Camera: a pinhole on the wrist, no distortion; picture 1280 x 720 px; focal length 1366.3 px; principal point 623.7 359.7 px. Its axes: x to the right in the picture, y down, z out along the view. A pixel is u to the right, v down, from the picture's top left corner.
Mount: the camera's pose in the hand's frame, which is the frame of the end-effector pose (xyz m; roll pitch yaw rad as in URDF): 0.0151 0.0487 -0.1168 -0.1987 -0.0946 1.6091
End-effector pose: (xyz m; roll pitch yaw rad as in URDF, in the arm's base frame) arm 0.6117 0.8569 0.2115 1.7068 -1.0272 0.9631
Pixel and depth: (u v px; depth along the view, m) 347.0 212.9 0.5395
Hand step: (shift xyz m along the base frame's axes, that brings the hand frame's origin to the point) 0.3950 -0.1180 -0.1110
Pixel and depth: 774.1 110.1 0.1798
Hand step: 0.0434 -0.0660 0.0315
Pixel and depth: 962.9 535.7 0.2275
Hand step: 0.0441 -0.1378 -0.0168
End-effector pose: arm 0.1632 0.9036 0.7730 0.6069 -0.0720 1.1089
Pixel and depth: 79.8 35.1 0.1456
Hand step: 0.0404 0.0048 0.0105
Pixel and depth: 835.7 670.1 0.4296
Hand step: 0.0134 -0.2143 0.2652
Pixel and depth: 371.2 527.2 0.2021
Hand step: 0.0209 -0.0670 0.0504
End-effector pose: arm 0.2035 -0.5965 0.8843 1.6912 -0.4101 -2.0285
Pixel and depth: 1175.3 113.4 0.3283
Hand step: -0.1995 0.1472 0.1122
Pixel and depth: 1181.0 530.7 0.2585
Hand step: -0.0896 0.1651 0.0722
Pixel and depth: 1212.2 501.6 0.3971
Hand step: -0.1981 0.2726 0.0883
